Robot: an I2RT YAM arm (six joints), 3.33 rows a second.
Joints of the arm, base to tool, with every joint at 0 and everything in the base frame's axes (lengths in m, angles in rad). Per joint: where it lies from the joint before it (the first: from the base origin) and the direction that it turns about. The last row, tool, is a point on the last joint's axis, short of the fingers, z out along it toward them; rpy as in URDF.
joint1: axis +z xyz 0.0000 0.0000 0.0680
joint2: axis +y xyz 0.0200 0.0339 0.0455
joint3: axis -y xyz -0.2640 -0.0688 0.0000
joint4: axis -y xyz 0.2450 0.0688 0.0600
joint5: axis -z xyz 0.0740 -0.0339 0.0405
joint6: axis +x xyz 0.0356 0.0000 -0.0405
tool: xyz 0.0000 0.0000 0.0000 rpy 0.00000 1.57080 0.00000
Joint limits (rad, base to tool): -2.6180..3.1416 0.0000..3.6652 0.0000..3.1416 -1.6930..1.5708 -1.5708..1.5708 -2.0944..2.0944
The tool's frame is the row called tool.
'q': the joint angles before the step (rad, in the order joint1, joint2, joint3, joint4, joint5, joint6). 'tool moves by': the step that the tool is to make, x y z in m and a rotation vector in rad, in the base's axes. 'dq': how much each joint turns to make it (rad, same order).
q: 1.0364 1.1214 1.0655 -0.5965 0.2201 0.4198
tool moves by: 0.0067 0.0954 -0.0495 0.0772 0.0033 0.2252
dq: 0.1195 0.3185 0.0019 0.3888 -0.1083 -0.0304
